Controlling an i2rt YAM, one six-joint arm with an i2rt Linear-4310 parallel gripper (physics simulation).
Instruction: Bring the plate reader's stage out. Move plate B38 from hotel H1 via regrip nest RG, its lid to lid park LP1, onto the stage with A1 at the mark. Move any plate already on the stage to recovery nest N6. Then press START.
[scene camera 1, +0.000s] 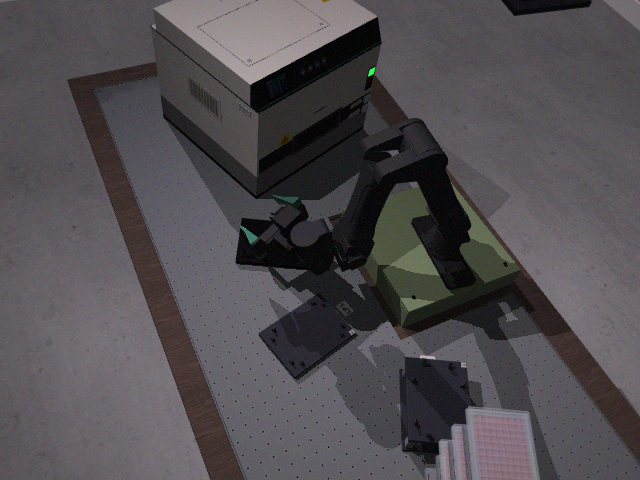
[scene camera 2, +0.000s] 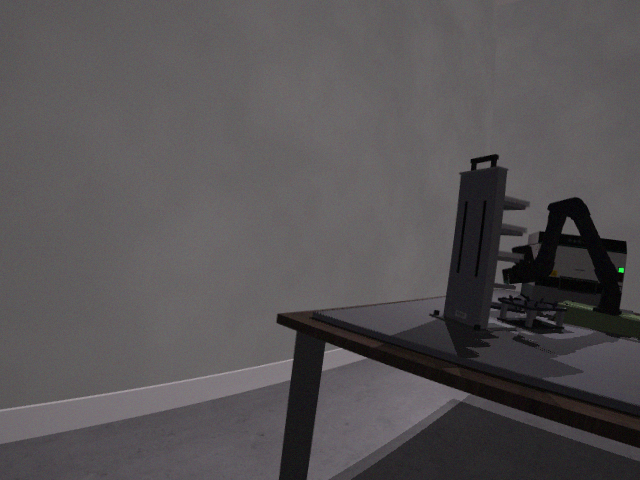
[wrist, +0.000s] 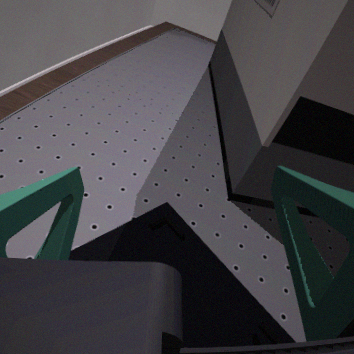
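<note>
I see a plate reader (wrist: 288, 65) and an N6 pad (wrist: 215, 305), and my gripper (wrist: 177, 177) is open and holds nothing. I also see the N6 pad (scene camera 1: 245, 254), and with it a LP1 pad (scene camera 1: 300, 339).
</note>
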